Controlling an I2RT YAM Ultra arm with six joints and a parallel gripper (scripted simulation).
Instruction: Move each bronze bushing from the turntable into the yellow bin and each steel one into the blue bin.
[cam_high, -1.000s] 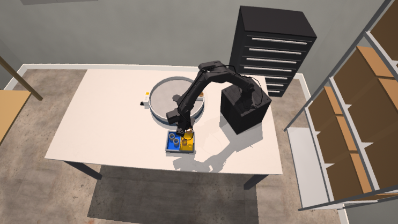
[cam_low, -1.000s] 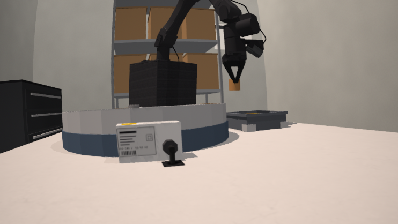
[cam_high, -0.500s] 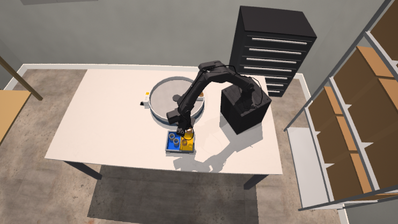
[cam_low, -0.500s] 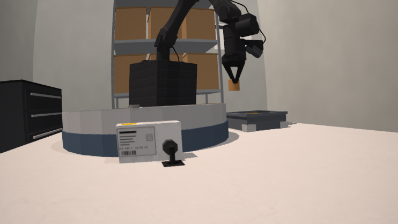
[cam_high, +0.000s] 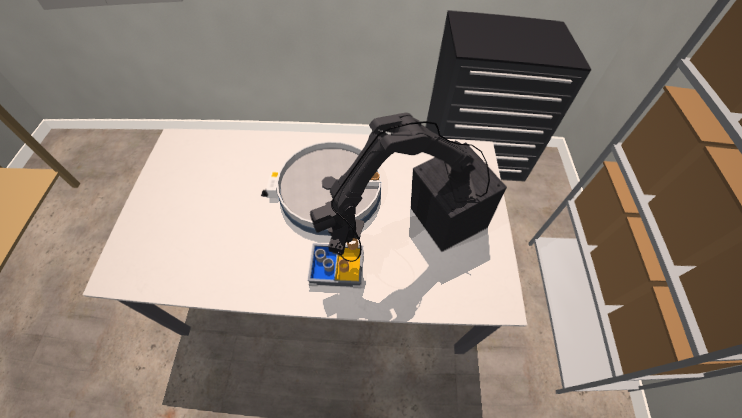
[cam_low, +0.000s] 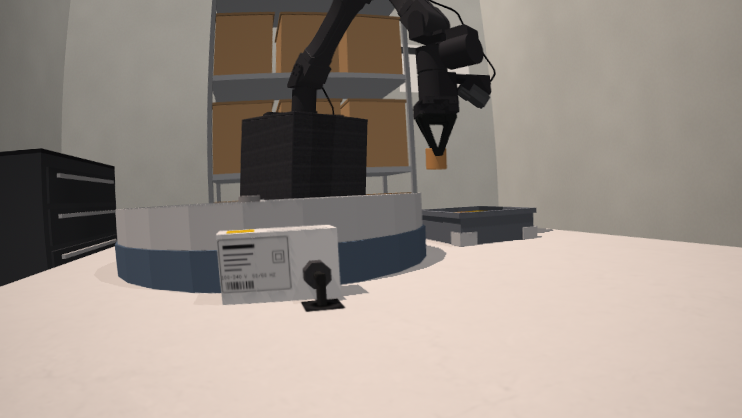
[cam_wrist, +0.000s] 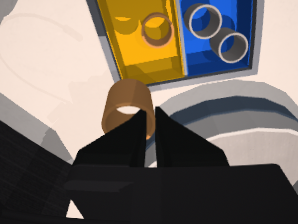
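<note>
My gripper is now 40 mm to the right of the yellow bin and 140 mm above it. The rest, counted from my hand: blue bin: 90 mm ahead, 30 mm to the left, 140 mm below; round grey turntable: 60 mm ahead, 320 mm to the right, 100 mm below.
</note>
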